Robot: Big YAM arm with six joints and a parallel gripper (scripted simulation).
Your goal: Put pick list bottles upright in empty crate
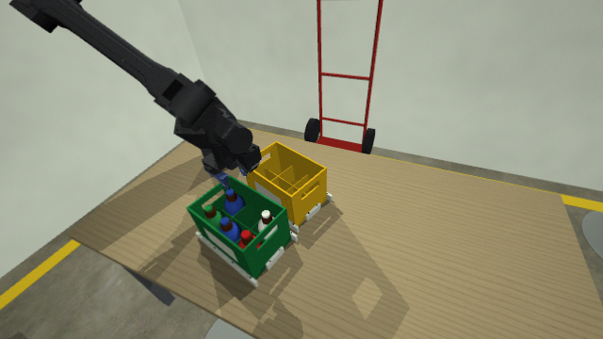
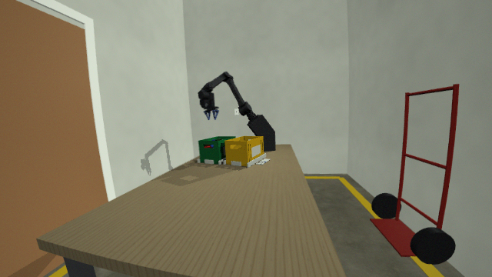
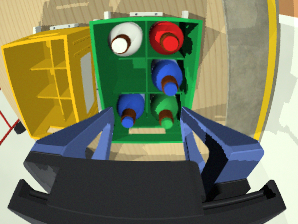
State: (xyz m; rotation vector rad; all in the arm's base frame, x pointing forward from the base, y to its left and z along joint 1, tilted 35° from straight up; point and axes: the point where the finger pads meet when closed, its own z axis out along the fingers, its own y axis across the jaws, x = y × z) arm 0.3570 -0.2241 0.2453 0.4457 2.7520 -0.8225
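Right now the white-labelled bottle is 4 cm ahead of my hand, 4 cm to the left of it and 25 cm below it. Round my hand: green crate: 6 cm behind, 2 cm to the left, 25 cm below; red-label bottle: 1 cm ahead, 5 cm to the right, 25 cm below; green-label bottle: 16 cm behind, 1 cm to the left, 25 cm below.
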